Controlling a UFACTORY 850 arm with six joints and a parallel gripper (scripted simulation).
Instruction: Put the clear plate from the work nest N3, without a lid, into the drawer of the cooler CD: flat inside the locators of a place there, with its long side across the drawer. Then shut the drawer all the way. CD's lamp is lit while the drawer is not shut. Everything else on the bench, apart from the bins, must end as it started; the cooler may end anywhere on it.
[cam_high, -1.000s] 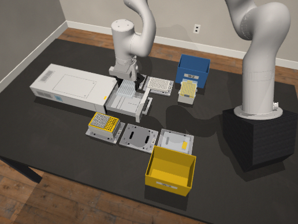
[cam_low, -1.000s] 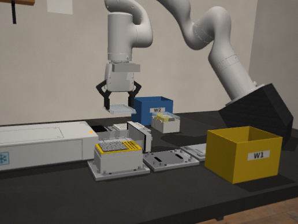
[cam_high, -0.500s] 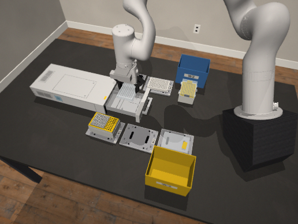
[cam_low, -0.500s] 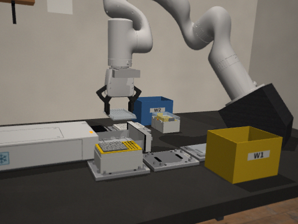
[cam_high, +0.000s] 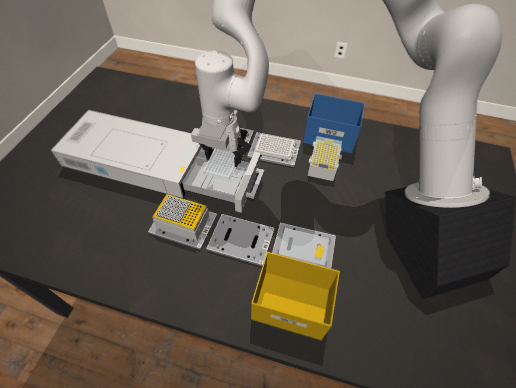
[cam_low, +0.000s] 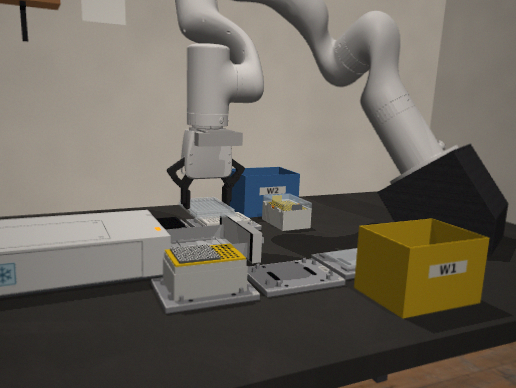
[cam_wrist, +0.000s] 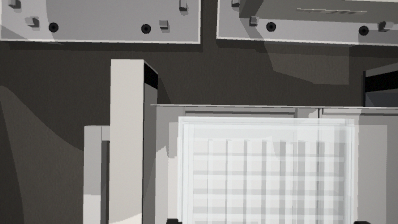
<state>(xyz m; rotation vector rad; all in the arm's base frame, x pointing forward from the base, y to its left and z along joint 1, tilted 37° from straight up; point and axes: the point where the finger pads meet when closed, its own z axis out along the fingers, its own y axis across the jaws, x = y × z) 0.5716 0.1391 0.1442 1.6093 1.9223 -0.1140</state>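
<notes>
The drawer is 4 cm ahead of my hand and 8 cm below it. Round my hand: white cooler CD 18 cm ahead, 1 cm to the left, 8 cm below; yellow-topped tip rack 4 cm ahead, 18 cm to the left, 6 cm below; clear well plate 1 cm below.
</notes>
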